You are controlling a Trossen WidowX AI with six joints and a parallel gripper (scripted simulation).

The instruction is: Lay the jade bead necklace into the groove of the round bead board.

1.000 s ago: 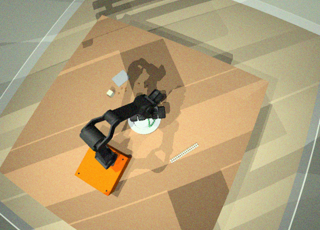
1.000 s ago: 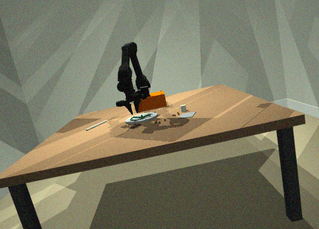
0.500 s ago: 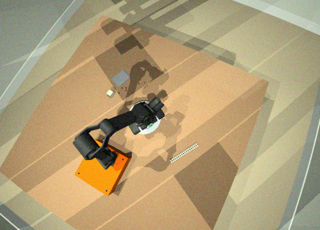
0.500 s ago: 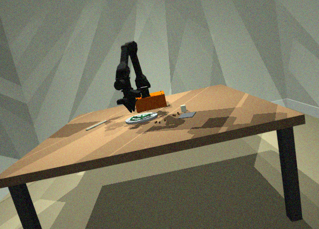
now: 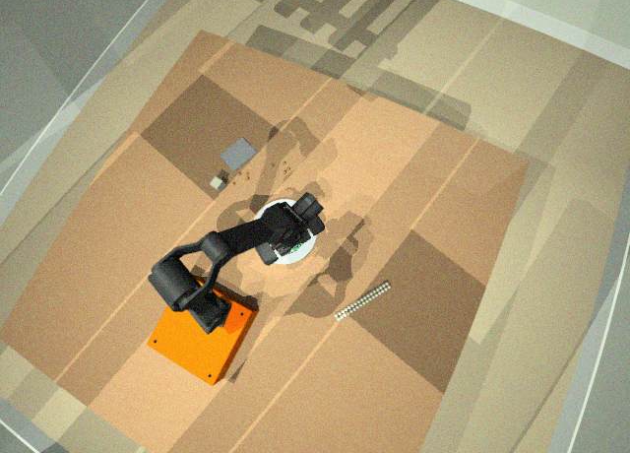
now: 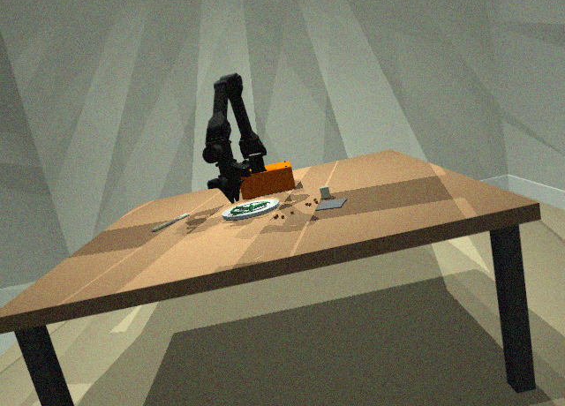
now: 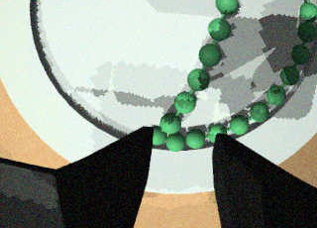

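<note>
My gripper tip is 30 mm short of the round bead board, 50 mm to the right of it and 30 mm above it. Also, from my gripper tip: grey flat plate: 220 mm ahead, 290 mm to the left, 40 mm below; small white cube: 90 mm ahead, 300 mm to the left, 20 mm below.
</note>
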